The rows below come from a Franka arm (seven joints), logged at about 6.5 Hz.
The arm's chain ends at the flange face. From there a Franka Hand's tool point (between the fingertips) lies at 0.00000 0.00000 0.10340 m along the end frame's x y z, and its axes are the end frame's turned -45 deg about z.
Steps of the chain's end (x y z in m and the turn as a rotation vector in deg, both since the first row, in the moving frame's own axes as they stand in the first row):
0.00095, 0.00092, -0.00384, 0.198, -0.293, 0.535
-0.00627, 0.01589, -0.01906, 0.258, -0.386, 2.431
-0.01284, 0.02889, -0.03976, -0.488, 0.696, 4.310
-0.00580, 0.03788, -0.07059, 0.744, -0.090, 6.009
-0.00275, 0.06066, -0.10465, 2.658, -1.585, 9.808
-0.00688, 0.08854, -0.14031, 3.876, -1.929, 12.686
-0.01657, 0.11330, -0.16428, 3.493, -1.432, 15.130
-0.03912, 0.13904, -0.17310, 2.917, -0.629, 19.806
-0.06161, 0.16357, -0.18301, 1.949, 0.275, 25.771
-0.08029, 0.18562, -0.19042, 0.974, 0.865, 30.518
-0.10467, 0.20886, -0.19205, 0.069, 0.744, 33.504
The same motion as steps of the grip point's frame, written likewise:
-0.00010, 0.00070, -0.00384, 0.347, -0.067, 0.535
-0.01582, 0.00598, -0.01906, 0.455, -0.091, 2.431
-0.02930, 0.01287, -0.03977, -0.837, 0.147, 4.310
-0.03000, 0.02167, -0.07060, 0.590, 0.462, 6.009
-0.04301, 0.03568, -0.10480, 3.000, 0.759, 9.808
-0.06419, 0.05068, -0.14060, 4.105, 1.377, 12.686
-0.08841, 0.06254, -0.16450, 3.483, 1.457, 15.130
-0.12234, 0.06672, -0.17324, 2.507, 1.618, 19.806
-0.15601, 0.07066, -0.18307, 1.184, 1.573, 25.771
-0.18575, 0.07496, -0.19045, 0.077, 1.300, 30.518
-0.22096, 0.07478, -0.19206, -0.477, 0.575, 33.504

